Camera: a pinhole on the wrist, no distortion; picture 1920 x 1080 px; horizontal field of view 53.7 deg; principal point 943.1 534.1 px. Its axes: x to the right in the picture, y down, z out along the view. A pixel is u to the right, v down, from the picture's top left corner.
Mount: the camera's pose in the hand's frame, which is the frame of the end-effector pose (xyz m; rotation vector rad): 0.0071 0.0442 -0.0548 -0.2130 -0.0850 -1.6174
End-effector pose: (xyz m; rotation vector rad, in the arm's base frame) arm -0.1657 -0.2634 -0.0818 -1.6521 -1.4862 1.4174
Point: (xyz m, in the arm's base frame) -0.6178 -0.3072 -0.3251
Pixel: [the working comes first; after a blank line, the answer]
In the camera's frame: 0.1022 0.0599 0.5533

1293.4 739.4
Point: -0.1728 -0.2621 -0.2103
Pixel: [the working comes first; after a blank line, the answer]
In the camera's frame: -0.0457 0.0293 0.1169

202.4 1009.4
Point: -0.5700 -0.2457 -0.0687
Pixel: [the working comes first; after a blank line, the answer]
In the camera's frame: 0.2940 0.0425 0.3670

outside the picture
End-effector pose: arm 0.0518 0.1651 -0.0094 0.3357 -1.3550 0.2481
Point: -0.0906 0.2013 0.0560
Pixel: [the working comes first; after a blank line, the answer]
In the camera's frame: -0.0132 0.0111 0.1897

811.5 645.2
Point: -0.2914 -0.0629 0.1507
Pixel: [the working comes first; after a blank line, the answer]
In the camera's frame: 0.2005 0.0557 0.4570

1775.0 765.2
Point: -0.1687 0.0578 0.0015
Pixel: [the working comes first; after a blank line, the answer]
In the camera's frame: 0.1190 -0.0570 0.2766

1759.0 143.3
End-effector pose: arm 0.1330 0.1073 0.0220 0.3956 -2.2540 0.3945
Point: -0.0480 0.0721 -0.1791
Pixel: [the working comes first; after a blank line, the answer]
In the camera's frame: 0.0344 -0.0647 0.3112

1153.0 140.0
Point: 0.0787 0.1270 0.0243
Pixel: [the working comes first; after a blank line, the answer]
In the camera's frame: 0.0190 0.0201 0.0809

1389.4 1004.6
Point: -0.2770 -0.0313 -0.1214
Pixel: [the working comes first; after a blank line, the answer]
In the camera's frame: 0.0647 0.1280 0.4797

1198.7 1040.1
